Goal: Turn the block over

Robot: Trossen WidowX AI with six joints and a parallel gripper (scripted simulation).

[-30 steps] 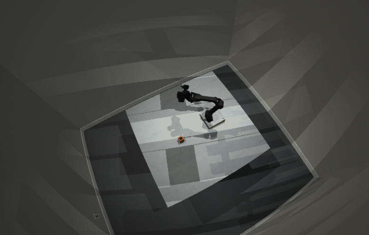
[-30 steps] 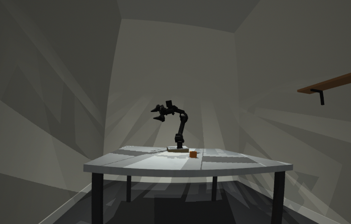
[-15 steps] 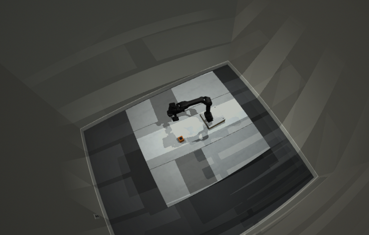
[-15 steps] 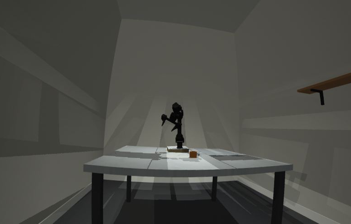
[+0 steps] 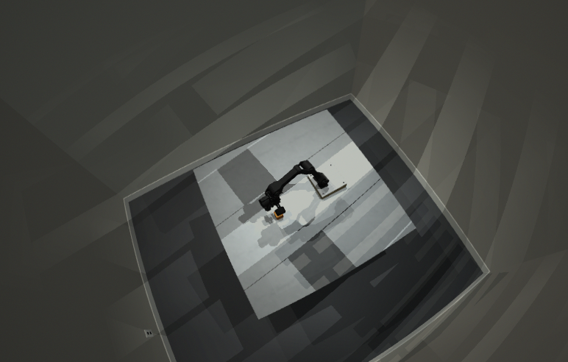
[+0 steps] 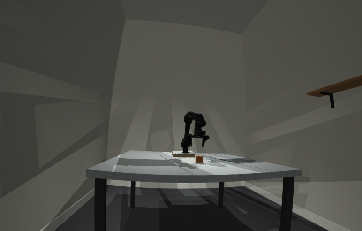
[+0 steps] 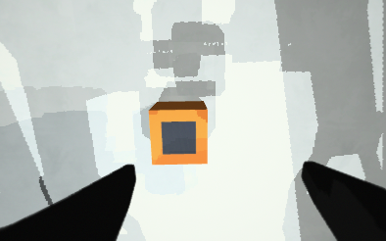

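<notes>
Right now my gripper tip is 9 cm above the orange block, 2 cm to the right of it and 1 cm past it.
</notes>
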